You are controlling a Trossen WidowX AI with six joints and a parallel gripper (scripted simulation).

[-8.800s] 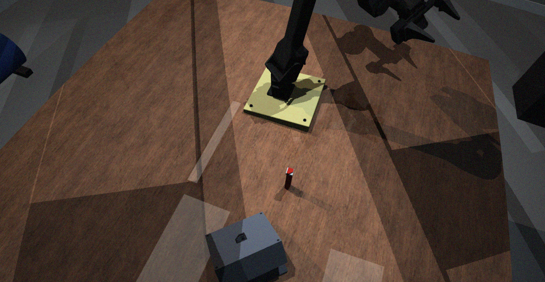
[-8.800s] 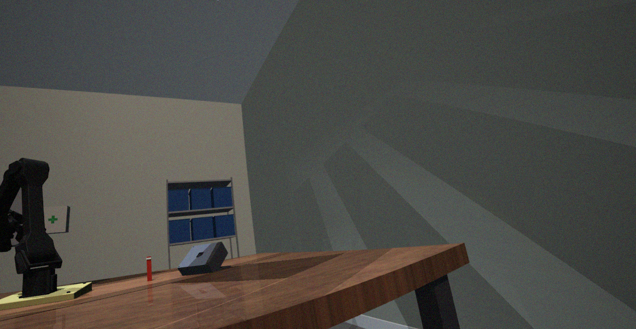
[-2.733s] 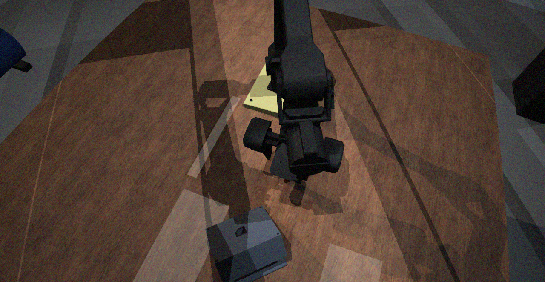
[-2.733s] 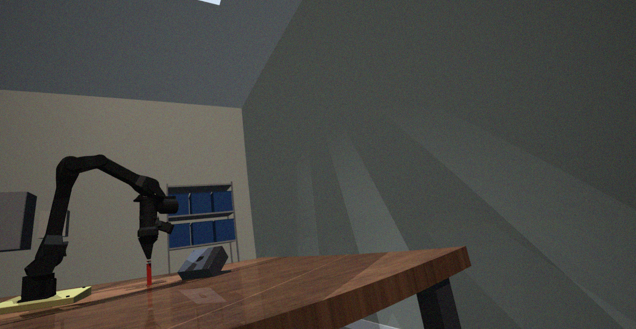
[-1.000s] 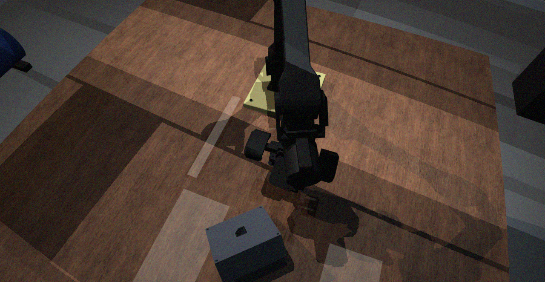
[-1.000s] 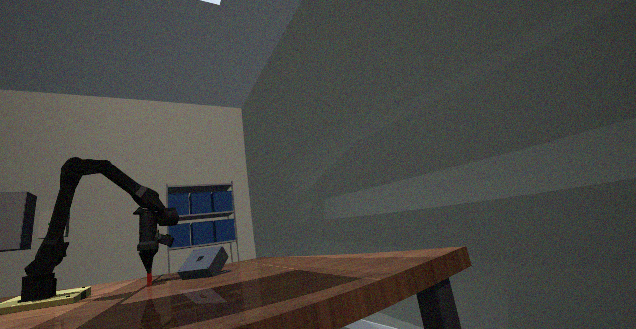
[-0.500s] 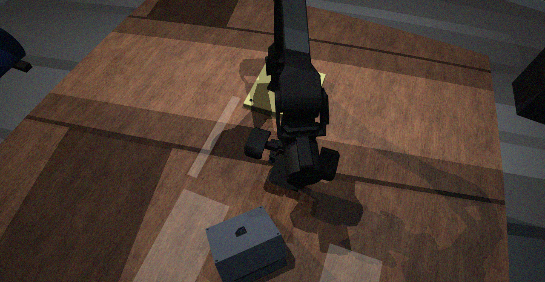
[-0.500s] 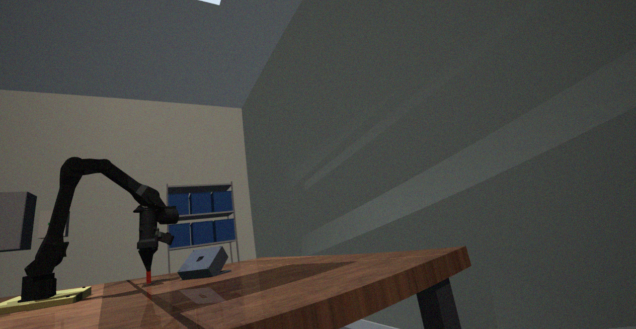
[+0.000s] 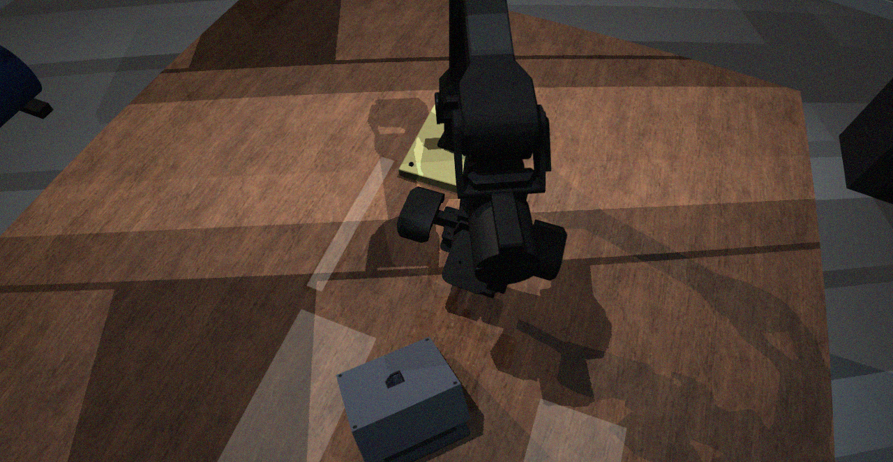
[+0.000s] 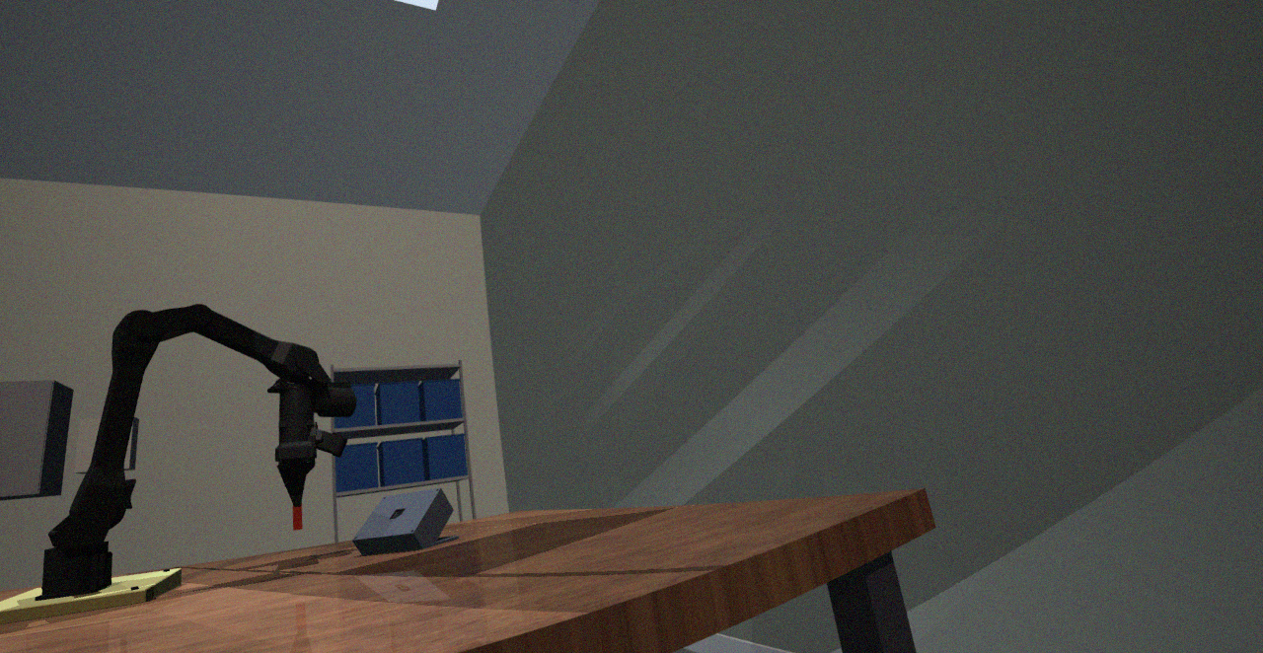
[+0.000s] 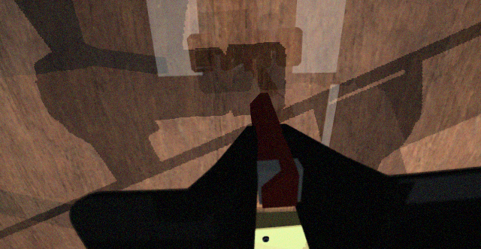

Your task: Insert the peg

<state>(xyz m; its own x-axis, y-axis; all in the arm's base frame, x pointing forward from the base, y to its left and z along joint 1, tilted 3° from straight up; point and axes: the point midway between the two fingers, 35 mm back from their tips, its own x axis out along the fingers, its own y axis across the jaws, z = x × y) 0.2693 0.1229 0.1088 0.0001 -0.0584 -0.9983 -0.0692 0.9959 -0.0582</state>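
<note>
Right now the grey sloped panel is 17 cm ahead of my gripper tip, 3 cm to the right of it and 6 cm below it. Round my gripper tip: red peg: 2 cm above.
</note>
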